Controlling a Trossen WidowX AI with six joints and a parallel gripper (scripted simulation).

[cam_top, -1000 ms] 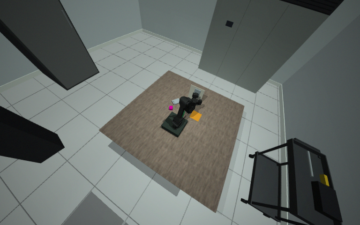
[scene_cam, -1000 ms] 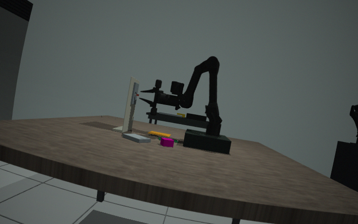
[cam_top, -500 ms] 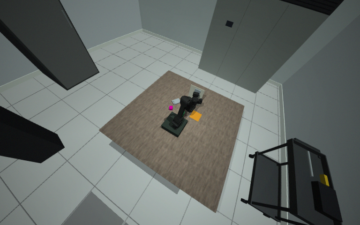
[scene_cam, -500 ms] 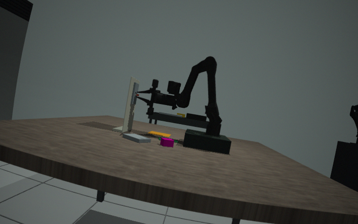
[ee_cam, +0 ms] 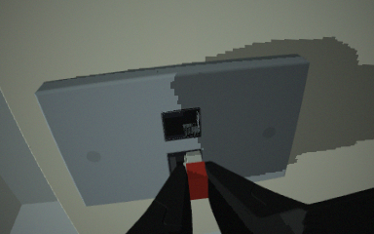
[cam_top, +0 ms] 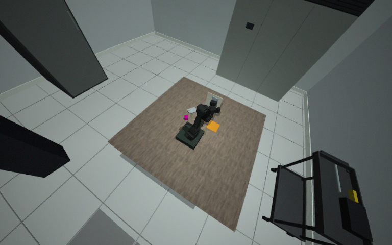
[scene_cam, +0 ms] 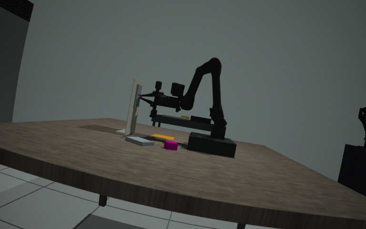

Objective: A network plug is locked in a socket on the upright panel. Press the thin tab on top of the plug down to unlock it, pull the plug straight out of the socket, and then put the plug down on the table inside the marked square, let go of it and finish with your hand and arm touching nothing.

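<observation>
My gripper tip is now 200 mm above the orange marked square, 140 mm to the left of it and 110 mm past it. Also, from my gripper tip: network plug 10 mm ahead; flat grey block 190 mm below, 170 mm to the left, 120 mm behind; upright panel 70 mm below, 30 mm ahead.
</observation>
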